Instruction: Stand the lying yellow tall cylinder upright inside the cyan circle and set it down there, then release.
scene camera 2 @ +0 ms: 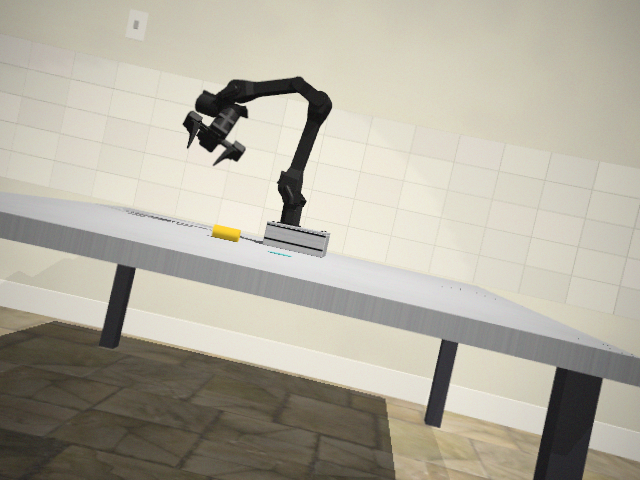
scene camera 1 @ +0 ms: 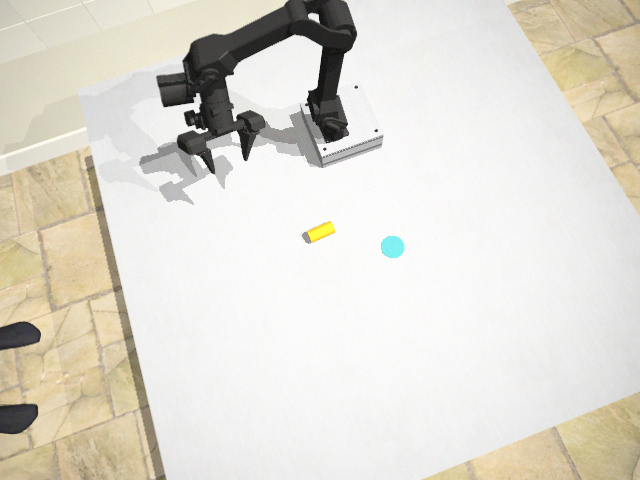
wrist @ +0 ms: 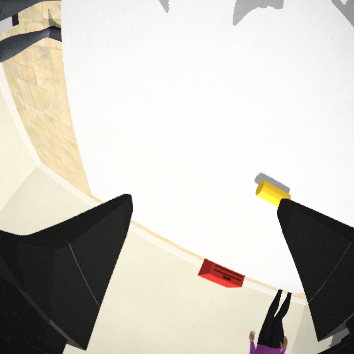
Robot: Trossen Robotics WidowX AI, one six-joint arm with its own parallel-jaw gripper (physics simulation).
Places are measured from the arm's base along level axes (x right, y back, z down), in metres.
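Pixels of known places: gripper, fingertip midpoint: (scene camera 2: 200,156) (scene camera 1: 229,167) (wrist: 208,204); arm's base at its link origin: (scene camera 2: 289,225) (scene camera 1: 333,129).
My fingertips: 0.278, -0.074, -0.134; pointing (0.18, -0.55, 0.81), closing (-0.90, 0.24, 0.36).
Observation:
For each thing: its top centre in the pictures, then the offset to it from my fingertips, as dx, dy, dz. "pt": a spot on its surface instead.
- yellow cylinder at its top centre: (wrist: 272,201) (scene camera 1: 320,229) (scene camera 2: 227,227) -0.148, -0.159, +0.171
- flat cyan circle at a spot on its surface: (scene camera 2: 279,253) (scene camera 1: 394,251) pt -0.305, -0.274, +0.201
The yellow cylinder (scene camera 1: 321,231) (scene camera 2: 226,233) (wrist: 271,193) lies on its side on the white table; in the wrist view the right finger hides one end of it. The flat cyan circle (scene camera 1: 392,246) (scene camera 2: 279,253) lies on the table to the right of the cylinder in both scene views, apart from it. In the wrist view the circle is almost wholly hidden behind the right finger. My gripper (scene camera 1: 229,166) (scene camera 2: 201,156) (wrist: 208,204) is open and empty, high above the table, to the left of and behind the cylinder in the first scene view.
The arm's grey base box (scene camera 1: 353,148) (scene camera 2: 295,239) stands on the table (scene camera 1: 310,361) (scene camera 2: 361,306) behind the cylinder and the circle. A red box (wrist: 221,274) and a person (wrist: 270,330) show beyond the table in the wrist view.

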